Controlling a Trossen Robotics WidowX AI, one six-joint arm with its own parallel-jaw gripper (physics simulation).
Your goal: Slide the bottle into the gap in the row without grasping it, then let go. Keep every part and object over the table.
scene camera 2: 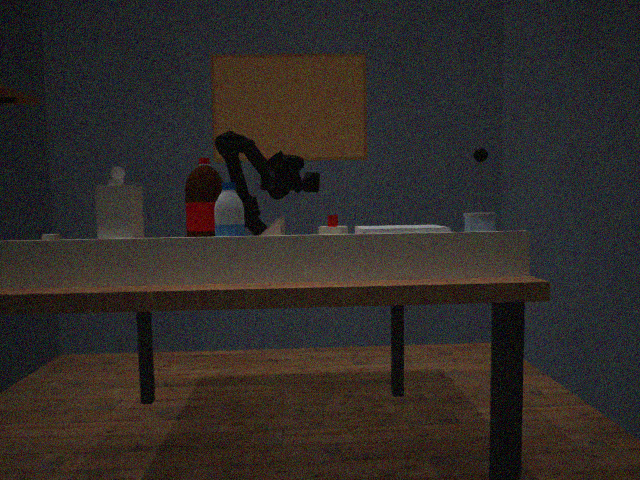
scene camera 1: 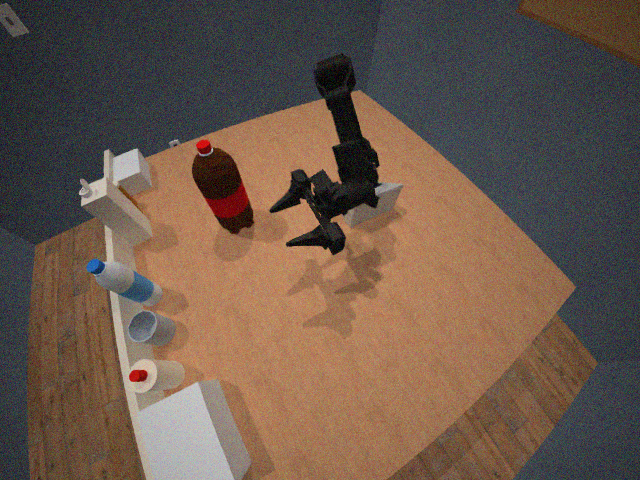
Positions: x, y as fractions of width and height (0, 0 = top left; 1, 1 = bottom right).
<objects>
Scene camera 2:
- my gripper: 0.45, 0.38
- blue-capped bottle: 0.36, 0.44
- dark brown bottle: 0.32, 0.39
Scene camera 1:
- my gripper: 0.43, 0.47
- blue-capped bottle: 0.18, 0.58
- dark brown bottle: 0.34, 0.36
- grey cup: 0.23, 0.68
</objects>
